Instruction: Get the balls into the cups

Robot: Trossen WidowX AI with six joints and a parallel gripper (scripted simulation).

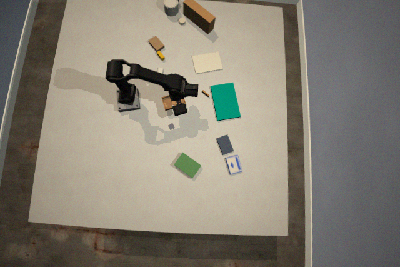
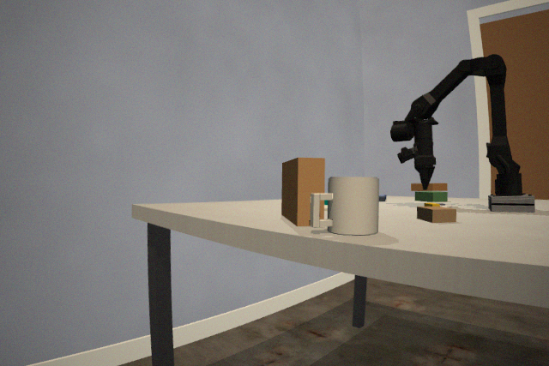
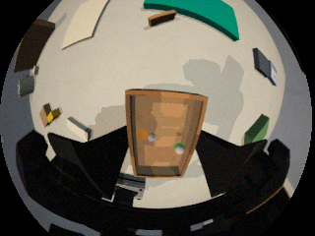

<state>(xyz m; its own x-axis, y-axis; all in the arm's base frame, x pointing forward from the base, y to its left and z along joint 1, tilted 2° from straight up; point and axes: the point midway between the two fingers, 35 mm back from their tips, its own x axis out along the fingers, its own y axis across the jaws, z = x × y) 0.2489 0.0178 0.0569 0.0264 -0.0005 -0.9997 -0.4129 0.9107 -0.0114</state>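
Now: hand 10 mm past the wooden puzzle, 10 mm to the left of it and 30 mm above it. Round my hand: yellow block 120 mm behind, 250 mm to the left, 70 mm below; then teal board 250 mm ahead, 50 mm to the left, 80 mm below; then grey square 10 mm behind, 120 mm to the right, 90 mm below.
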